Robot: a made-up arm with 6 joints. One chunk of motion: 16 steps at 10 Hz.
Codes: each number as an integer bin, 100 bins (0 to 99) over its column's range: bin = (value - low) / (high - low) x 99, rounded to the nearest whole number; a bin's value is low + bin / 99 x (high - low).
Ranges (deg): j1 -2..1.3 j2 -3.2..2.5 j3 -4.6..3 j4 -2.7..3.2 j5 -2.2..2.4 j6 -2.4..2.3
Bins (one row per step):
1: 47 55 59 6 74 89
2: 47 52 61 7 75 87
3: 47 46 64 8 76 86
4: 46 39 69 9 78 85
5: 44 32 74 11 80 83
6: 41 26 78 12 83 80
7: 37 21 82 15 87 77
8: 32 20 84 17 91 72
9: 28 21 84 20 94 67
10: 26 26 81 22 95 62
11: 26 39 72 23 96 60
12: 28 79 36 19 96 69
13: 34 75 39 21 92 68
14: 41 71 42 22 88 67
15: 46 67 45 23 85 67
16: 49 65 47 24 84 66
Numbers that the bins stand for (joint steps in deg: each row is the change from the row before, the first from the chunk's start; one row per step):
1: -0.433 -0.033 -0.071 -2.342 1.238 1.825
2: -0.433 -0.206 0.083 -2.283 1.285 1.730
3: -0.433 -0.552 0.313 -2.223 1.331 1.683
4: -0.467 -0.955 0.697 -2.164 1.424 1.635
5: -0.533 -1.358 1.081 -2.044 1.517 1.540
6: -0.633 -1.703 1.388 -1.985 1.657 1.398
7: -0.767 -1.991 1.695 -1.806 1.842 1.256
8: -0.933 -2.048 1.848 -1.687 2.028 1.018
9: -1.067 -1.991 1.848 -1.508 2.168 0.781
10: -1.133 -1.703 1.618 -1.389 2.214 0.543
11: -1.133 -0.955 0.927 -1.329 2.261 0.448
12: -1.067 1.348 -1.836 -1.568 2.261 0.876
13: -0.867 1.118 -1.606 -1.448 2.075 0.828
14: -0.633 0.888 -1.376 -1.389 1.889 0.781
15: -0.467 0.658 -1.145 -1.329 1.749 0.781
16: -0.367 0.542 -0.992 -1.270 1.703 0.733

